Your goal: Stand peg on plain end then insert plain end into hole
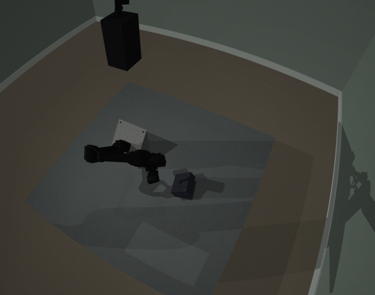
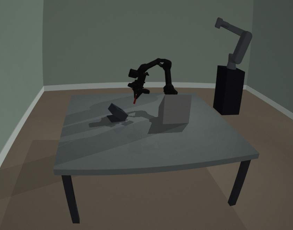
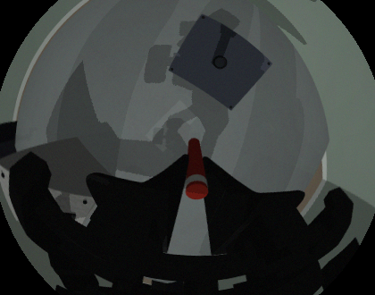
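Now: the sloped panel 14 cm ahead of my gripper tip, 8 cm below it and 6 cm to the left of it. Round my gripper tip: red peg 2 cm above.
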